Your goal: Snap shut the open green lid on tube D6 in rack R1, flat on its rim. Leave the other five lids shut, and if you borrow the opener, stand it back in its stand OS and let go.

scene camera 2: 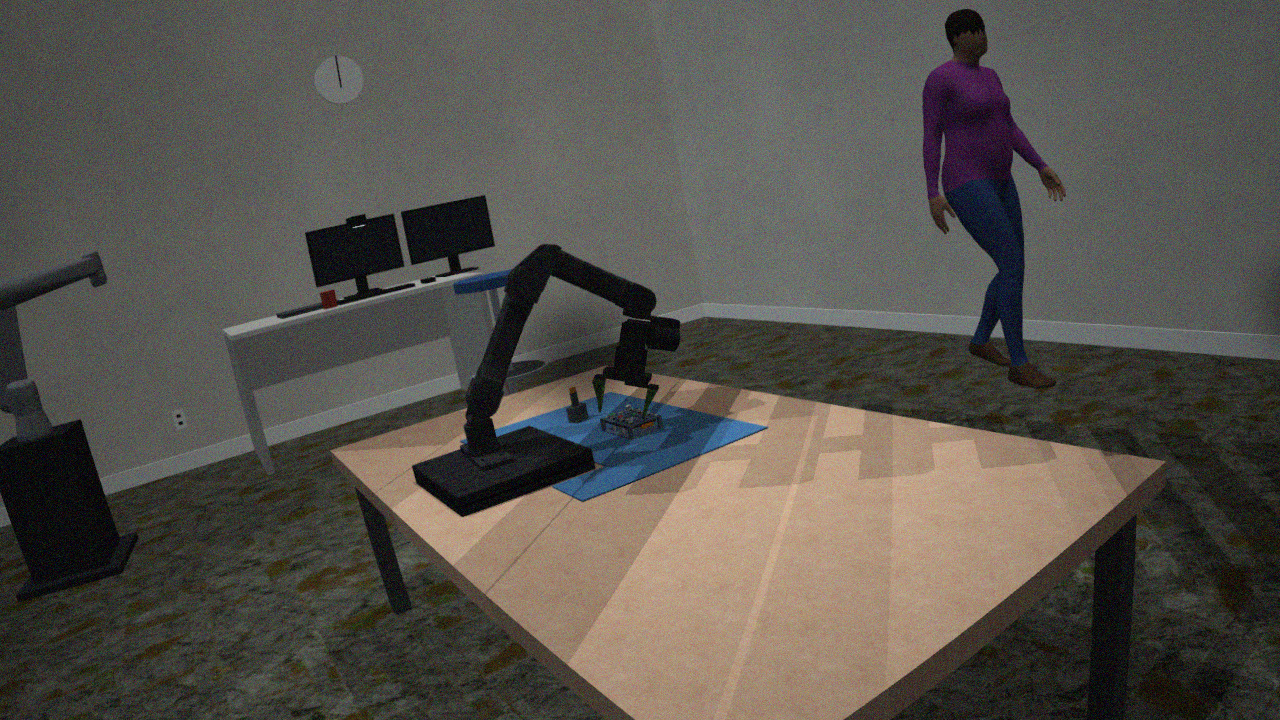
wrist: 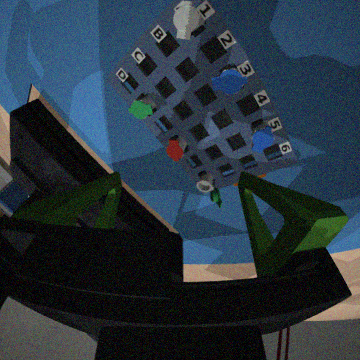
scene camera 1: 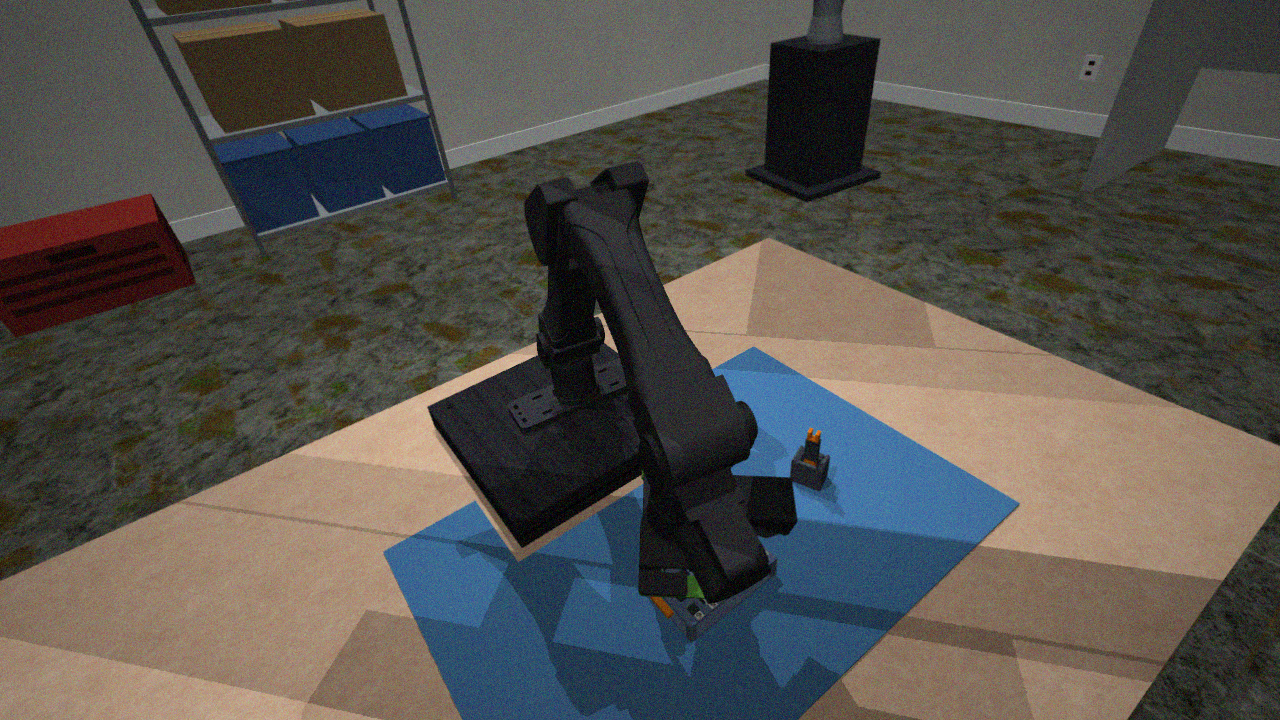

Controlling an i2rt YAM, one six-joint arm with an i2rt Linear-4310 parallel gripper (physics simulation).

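Rack R1 lies on the blue mat. Tube D6 stands at its corner, its mouth a pale ring; its green lid hangs open outside the rack edge. The other lids look shut: white, green, red and two blue. My gripper is open and empty above the rack, fingers pointing down; the arm hides its tips in scene camera 1. The opener stands upright in its stand.
The blue mat lies on the wooden table. The black arm base stands beside the mat. An orange strip shows along one rack edge. The opener's stand is apart from the rack.
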